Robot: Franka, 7 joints.
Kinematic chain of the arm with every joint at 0, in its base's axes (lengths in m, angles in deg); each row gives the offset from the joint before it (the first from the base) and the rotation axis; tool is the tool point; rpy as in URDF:
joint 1: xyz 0 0 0.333 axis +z
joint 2: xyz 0 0 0 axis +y
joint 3: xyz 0 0 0.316 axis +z
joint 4: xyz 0.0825 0 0 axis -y
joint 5: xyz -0.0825 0 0.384 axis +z
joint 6: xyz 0 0 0 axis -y
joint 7: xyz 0.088 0 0 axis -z
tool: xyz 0 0 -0.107 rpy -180 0 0
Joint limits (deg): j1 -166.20..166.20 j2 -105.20..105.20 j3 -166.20..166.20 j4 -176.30..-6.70 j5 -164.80..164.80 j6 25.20..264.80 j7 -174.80..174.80
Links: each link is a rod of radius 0.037 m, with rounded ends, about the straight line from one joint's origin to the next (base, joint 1, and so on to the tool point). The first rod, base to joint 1, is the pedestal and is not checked.
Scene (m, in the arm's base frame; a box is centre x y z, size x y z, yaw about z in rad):
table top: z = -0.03
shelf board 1: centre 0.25 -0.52 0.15 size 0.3 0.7 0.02 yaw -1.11
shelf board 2: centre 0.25 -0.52 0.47 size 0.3 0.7 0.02 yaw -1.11
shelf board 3: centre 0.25 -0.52 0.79 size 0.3 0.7 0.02 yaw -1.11
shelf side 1: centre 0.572 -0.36 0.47 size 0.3 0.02 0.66 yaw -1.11
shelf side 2: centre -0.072 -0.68 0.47 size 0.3 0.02 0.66 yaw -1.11
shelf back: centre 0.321 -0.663 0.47 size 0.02 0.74 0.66 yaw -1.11
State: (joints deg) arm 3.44 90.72 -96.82 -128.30 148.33 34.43 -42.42
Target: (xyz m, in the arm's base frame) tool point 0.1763 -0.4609 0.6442
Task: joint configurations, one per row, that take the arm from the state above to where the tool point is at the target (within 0.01 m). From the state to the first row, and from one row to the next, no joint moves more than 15 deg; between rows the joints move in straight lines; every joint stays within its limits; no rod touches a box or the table.
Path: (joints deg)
1: 11.14 90.26 -98.32 -140.04 146.04 32.12 -42.42
2: 18.84 89.80 -99.82 -151.78 143.75 29.82 -42.42
3: 26.54 89.34 -101.33 -163.52 141.46 27.51 -42.42
4: 34.24 88.88 -102.83 -175.27 139.17 25.20 -42.42
5: 24.61 85.73 -116.27 -168.03 145.37 25.20 -42.42
6: 14.99 82.58 -129.70 -160.79 151.56 25.20 -42.42
7: 5.37 79.43 -143.14 -153.56 157.76 25.20 -42.42
8: 1.91 77.07 -136.67 -143.10 157.35 30.26 -42.42
9: -1.55 74.71 -130.21 -132.65 156.94 35.32 -42.42
10: -5.02 72.35 -123.74 -122.19 156.53 40.38 -42.42

